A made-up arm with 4 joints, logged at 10 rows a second.
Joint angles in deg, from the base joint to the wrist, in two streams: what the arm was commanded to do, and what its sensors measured. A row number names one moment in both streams.
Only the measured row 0 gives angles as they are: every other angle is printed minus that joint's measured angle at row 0.
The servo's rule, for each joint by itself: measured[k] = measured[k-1] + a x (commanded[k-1-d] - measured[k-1]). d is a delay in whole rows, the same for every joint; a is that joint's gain. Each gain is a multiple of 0.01, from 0.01 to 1. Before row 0 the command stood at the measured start. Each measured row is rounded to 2 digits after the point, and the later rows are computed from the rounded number. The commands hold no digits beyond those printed.
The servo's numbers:
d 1
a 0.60 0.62 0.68 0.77
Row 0, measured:
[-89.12, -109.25, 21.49, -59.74]
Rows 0 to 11, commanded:
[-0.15, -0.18, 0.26, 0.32]
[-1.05, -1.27, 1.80, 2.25]
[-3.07, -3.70, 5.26, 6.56]
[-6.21, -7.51, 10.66, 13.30]
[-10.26, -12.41, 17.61, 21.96]
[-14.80, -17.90, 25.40, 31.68]
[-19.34, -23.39, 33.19, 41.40]
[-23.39, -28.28, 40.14, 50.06]
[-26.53, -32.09, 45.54, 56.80]
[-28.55, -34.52, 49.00, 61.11]
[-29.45, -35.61, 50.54, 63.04]
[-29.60, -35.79, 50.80, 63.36]
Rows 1 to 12, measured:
[0.00, 0.00, 0.00, 0.00]
[-0.09, -0.11, 0.18, 0.25]
[-0.67, -0.83, 1.28, 1.79]
[-2.11, -2.61, 3.99, 5.46]
[-4.57, -5.65, 8.53, 11.50]
[-7.98, -9.84, 14.70, 19.55]
[-12.07, -14.84, 21.98, 28.89]
[-16.43, -20.14, 29.60, 38.52]
[-20.61, -25.19, 36.77, 47.41]
[-24.16, -29.47, 42.73, 54.64]
[-26.79, -32.60, 46.99, 59.62]
[-28.39, -34.47, 49.40, 62.25]

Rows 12 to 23, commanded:
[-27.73, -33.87, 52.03, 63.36]
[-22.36, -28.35, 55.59, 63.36]
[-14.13, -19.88, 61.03, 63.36]
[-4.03, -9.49, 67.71, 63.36]
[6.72, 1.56, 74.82, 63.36]
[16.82, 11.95, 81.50, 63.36]
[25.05, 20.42, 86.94, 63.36]
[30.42, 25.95, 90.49, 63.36]
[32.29, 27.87, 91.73, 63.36]
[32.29, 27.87, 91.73, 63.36]
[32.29, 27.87, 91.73, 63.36]
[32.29, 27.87, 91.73, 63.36]
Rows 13 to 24, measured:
[-29.12, -35.29, 50.35, 63.10]
[-28.29, -34.41, 51.49, 63.30]
[-24.73, -30.65, 54.28, 63.35]
[-18.37, -23.97, 58.87, 63.36]
[-9.77, -14.99, 64.88, 63.36]
[0.12, -4.73, 71.64, 63.36]
[10.14, 5.61, 78.34, 63.36]
[19.09, 14.79, 84.19, 63.36]
[25.89, 21.71, 88.47, 63.36]
[29.73, 25.53, 90.69, 63.36]
[31.27, 26.98, 91.40, 63.36]
[31.88, 27.53, 91.62, 63.36]

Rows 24 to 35, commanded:
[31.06, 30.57, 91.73, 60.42]
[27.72, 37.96, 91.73, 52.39]
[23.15, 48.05, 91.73, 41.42]
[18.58, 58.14, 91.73, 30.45]
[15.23, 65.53, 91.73, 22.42]
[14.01, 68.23, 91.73, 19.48]
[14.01, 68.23, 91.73, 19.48]
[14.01, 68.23, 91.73, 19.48]
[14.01, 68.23, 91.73, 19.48]
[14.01, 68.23, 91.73, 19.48]
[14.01, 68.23, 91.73, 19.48]
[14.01, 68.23, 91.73, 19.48]
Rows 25 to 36, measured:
[32.13, 27.74, 91.69, 63.36]
[31.49, 29.49, 91.72, 61.10]
[29.23, 34.74, 91.73, 54.39]
[25.58, 42.99, 91.73, 44.40]
[21.38, 52.38, 91.73, 33.66]
[17.69, 60.53, 91.73, 25.01]
[15.48, 65.30, 91.73, 20.75]
[14.60, 67.12, 91.73, 19.77]
[14.25, 67.81, 91.73, 19.55]
[14.11, 68.07, 91.73, 19.50]
[14.05, 68.17, 91.73, 19.48]
[14.03, 68.21, 91.73, 19.48]

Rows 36 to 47, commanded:
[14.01, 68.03, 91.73, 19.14]
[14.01, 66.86, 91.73, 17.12]
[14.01, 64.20, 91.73, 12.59]
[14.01, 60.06, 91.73, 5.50]
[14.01, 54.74, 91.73, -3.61]
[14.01, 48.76, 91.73, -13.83]
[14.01, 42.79, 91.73, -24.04]
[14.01, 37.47, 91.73, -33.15]
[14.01, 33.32, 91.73, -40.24]
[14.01, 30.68, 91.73, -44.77]
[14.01, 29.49, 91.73, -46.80]
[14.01, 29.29, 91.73, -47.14]
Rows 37 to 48, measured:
[14.02, 68.22, 91.73, 19.48]
[14.01, 68.10, 91.73, 19.22]
[14.01, 67.33, 91.73, 17.60]
[14.01, 65.39, 91.73, 13.74]
[14.01, 62.09, 91.73, 7.40]
[14.01, 57.53, 91.73, -1.08]
[14.01, 52.09, 91.73, -10.90]
[14.01, 46.32, 91.73, -21.02]
[14.01, 40.83, 91.73, -30.36]
[14.01, 36.17, 91.73, -37.97]
[14.01, 32.77, 91.73, -43.21]
[14.01, 30.74, 91.73, -45.97]

